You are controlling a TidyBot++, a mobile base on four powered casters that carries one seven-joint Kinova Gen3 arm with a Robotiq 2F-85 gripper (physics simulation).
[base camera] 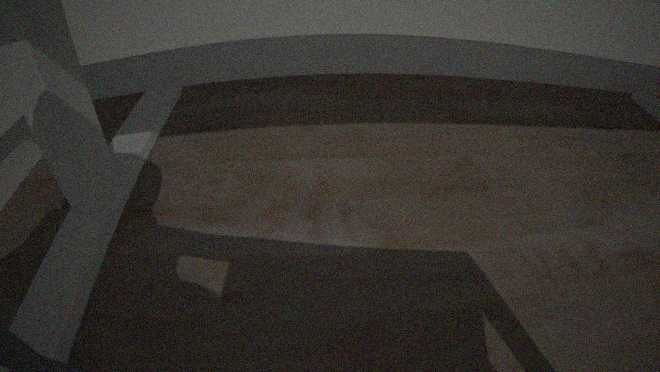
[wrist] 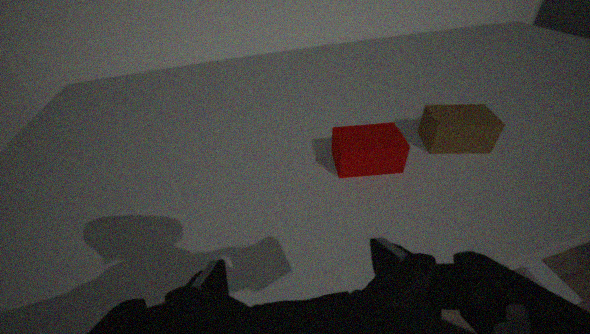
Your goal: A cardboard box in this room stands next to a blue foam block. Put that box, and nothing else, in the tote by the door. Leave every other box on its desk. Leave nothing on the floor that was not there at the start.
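Places are measured from the arm's base along level axes (x left, y back, z up), in millimetres.
Pixels of known places: gripper, fingertip midpoint: (wrist: 299,265).
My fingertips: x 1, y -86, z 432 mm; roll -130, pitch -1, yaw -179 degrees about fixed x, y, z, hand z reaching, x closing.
Note:
Behind a point stands the place of what it marks.
A brown cardboard box (wrist: 460,130) @(y -295, x -247, z 365 mm) lies on the desk (wrist: 225,120) @(y -463, x 105, z 323 mm) in the wrist view, right of centre. A red block (wrist: 370,151) @(y -268, x -108, z 366 mm) lies just left of it and a little nearer, with a small gap between them. My gripper (wrist: 299,265) @(y -86, x 1, z 432 mm) is open, its two dark fingers wide apart at the bottom of the wrist view, short of both objects and with nothing between them. No blue foam block shows in either view, and the tote does not show.
In the base camera view a grey desk foot (base camera: 75,260) @(y -291, x 339, z -372 mm) runs along the wooden floor (base camera: 350,190) @(y -483, x 21, z -396 mm) at the left. A grey baseboard (base camera: 350,55) @(y -852, x 46, z -354 mm) and the wall are behind. A dark shadow covers the near floor. The arm's shadow lies on the desk.

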